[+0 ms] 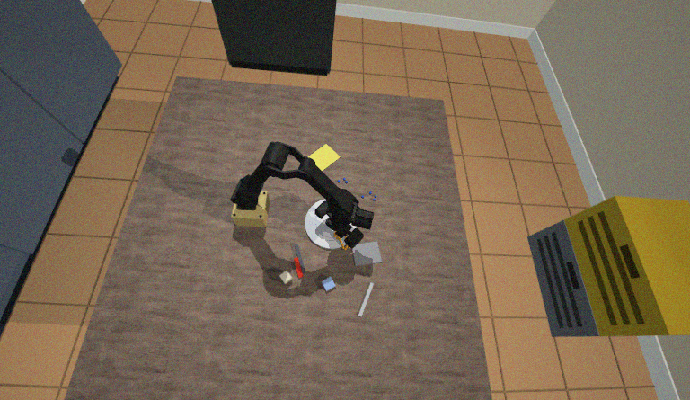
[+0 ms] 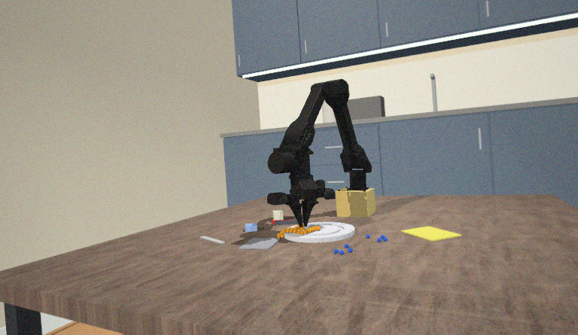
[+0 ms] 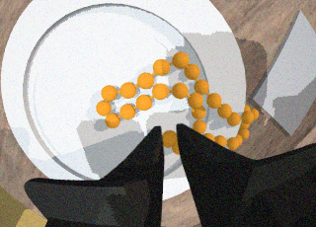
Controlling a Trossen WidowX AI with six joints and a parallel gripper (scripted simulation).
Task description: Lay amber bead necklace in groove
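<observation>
My gripper tip is now 110 mm short of the grey square tile, 80 mm to the left of it and 20 mm above it. The rest, counted from my gripper tip: cream cube (170 mm to the right, 170 mm behind); then red stick (130 mm behind, 120 mm to the right, 20 mm below); then light blue cube (190 mm to the right, 30 mm behind, 10 mm below).
</observation>
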